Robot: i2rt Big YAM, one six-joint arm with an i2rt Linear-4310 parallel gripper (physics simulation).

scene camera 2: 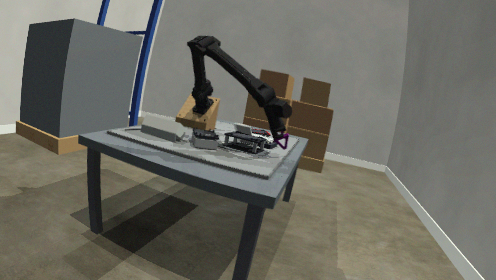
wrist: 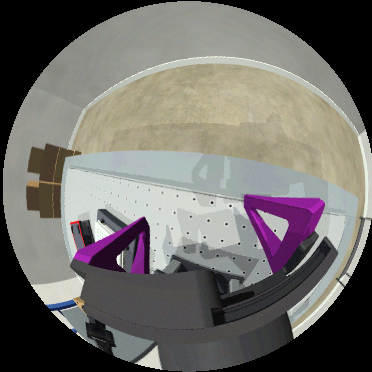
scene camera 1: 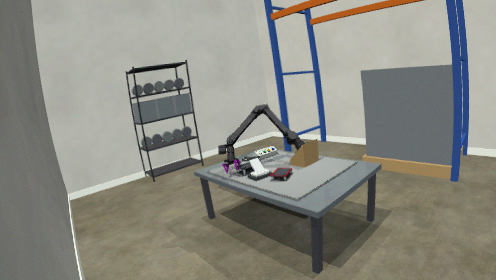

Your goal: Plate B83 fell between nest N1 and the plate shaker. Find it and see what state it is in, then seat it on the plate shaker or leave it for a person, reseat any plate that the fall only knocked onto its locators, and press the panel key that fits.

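Places are measured from the arm's base along level axes (x right, y ahead, z up), in metres.
Pixels of known places: gripper, fingertip midpoint: [scene camera 2: 283, 144] [wrist: 195, 212] [scene camera 1: 231, 171]; arm's base at its link origin: [scene camera 2: 203, 106] [scene camera 1: 302, 148].
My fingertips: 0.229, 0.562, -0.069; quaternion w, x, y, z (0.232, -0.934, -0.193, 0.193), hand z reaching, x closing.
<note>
For each thing: its top centre in the pictures, then the offset to it from my fingertips, as dx, dy, dz. "spot": a spot on its surface instead.
- red-edged dark fixture at its top centre: [wrist: 78, 246] [scene camera 2: 254, 129] [scene camera 1: 281, 171] -0.307, -0.244, -0.011
- button panel at its top centre: [scene camera 2: 164, 118] [scene camera 1: 265, 148] +0.225, -0.515, +0.027
- grey block with a dark top, surface spot: [scene camera 2: 205, 141] spot: +0.237, -0.270, -0.024
My gripper [scene camera 1: 231, 169] [scene camera 2: 282, 141] [wrist: 195, 212] is open and empty, low over the board near the table's end. A white plate [scene camera 1: 257, 166] [scene camera 2: 243, 129] stands tilted between a dark nest holding a white plate [scene camera 1: 260, 173] and a dark raised stand [scene camera 2: 242, 141]. In the wrist view, the left finger partly hides the white plates, and a dark fixture [wrist: 192, 265] shows low between the fingers. A red-edged dark fixture [scene camera 1: 282, 173] [wrist: 76, 232] lies beside the nest. The button panel [scene camera 1: 266, 151] [scene camera 2: 159, 129] stands farther back. Labels and the tilted plate's contents are unreadable.
A grey block with a dark top [scene camera 2: 205, 141] stands between panel and raised stand. The arm's wooden base [scene camera 1: 307, 153] [scene camera 2: 210, 120] stands at the board's edge. Cardboard boxes [scene camera 2: 312, 120] [wrist: 50, 200] and a large grey block [scene camera 1: 410, 115] [scene camera 2: 45, 75] are beyond the table.
</note>
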